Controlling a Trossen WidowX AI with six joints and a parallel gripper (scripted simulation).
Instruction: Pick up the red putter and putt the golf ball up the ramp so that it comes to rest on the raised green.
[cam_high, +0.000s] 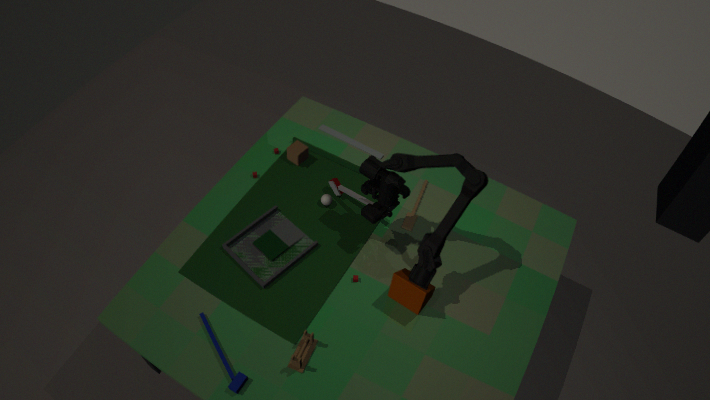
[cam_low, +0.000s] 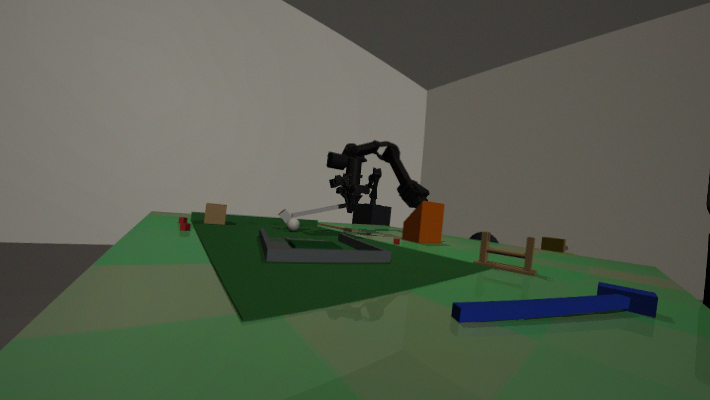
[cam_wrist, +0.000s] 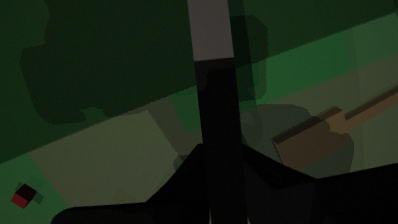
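Right now the red putter is 110 mm ahead of my gripper tip, 30 mm to the right of it and 10 mm below it. Also, from my gripper tip: wooden rack 10 mm ahead, 540 mm to the left, 40 mm below; brown box 430 mm ahead, 150 mm to the right, 40 mm below; white golf ball 220 mm ahead, 10 mm to the right, 50 mm below.
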